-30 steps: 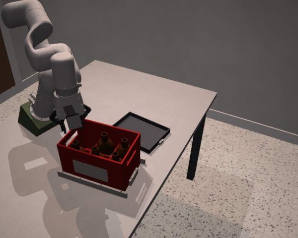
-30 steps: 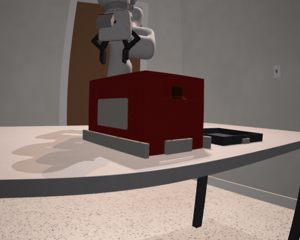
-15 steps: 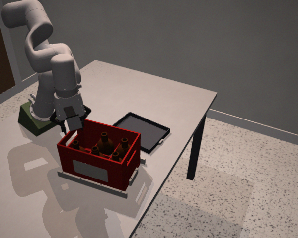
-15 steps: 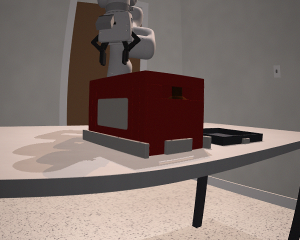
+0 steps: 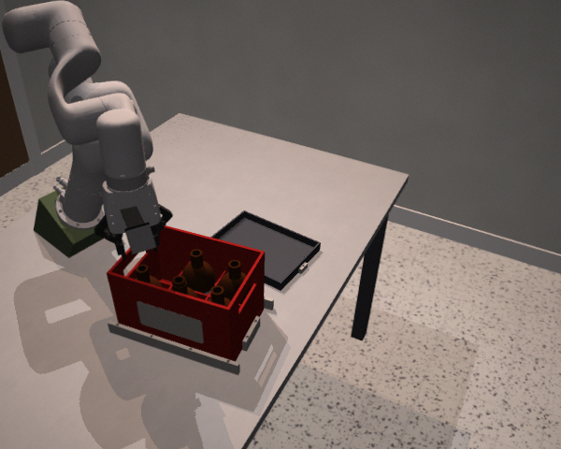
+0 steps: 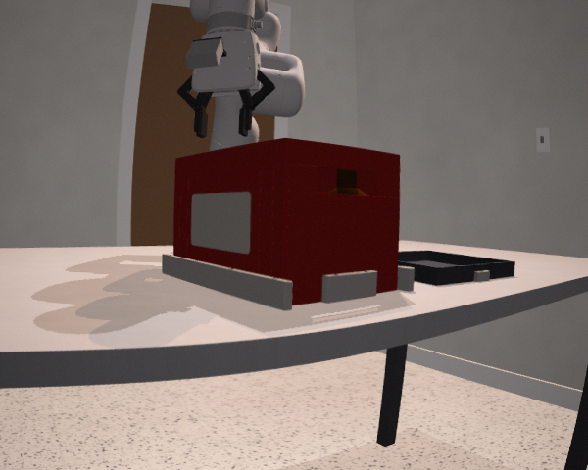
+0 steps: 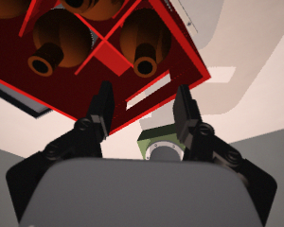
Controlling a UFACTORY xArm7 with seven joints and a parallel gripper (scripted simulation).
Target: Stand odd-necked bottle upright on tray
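My hand is 14 cm above the red crate, 9 cm short of it and 4 cm to the right of it. The rest, counted from my hand: black tray: 33 cm to the left, 21 cm below, 13 cm ahead.
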